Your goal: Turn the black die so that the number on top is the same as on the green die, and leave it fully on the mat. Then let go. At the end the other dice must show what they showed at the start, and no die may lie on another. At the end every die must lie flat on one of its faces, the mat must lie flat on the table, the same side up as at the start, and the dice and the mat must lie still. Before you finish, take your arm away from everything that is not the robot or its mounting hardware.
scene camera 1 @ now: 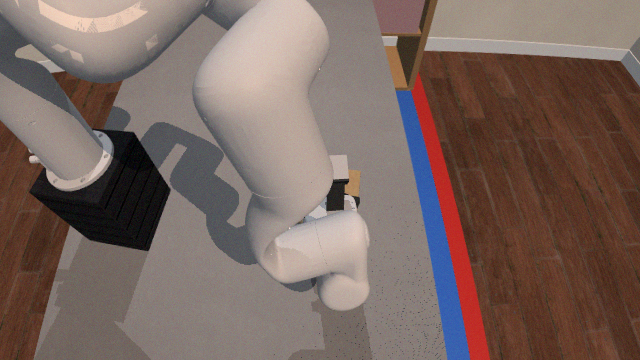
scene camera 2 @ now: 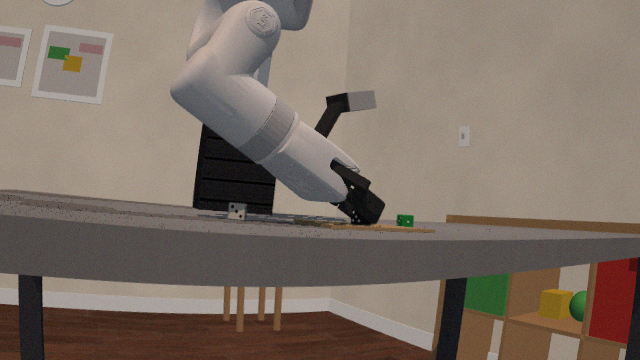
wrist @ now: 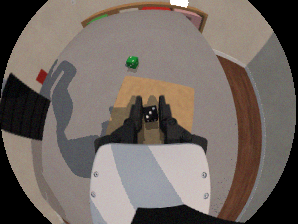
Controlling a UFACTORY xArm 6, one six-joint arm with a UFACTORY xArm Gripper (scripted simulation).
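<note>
Gripper (scene camera 1: 324, 184). Gripper again (scene camera 2: 371, 213). Tan mat (wrist: 181, 98), gripper (wrist: 150, 102).
</note>
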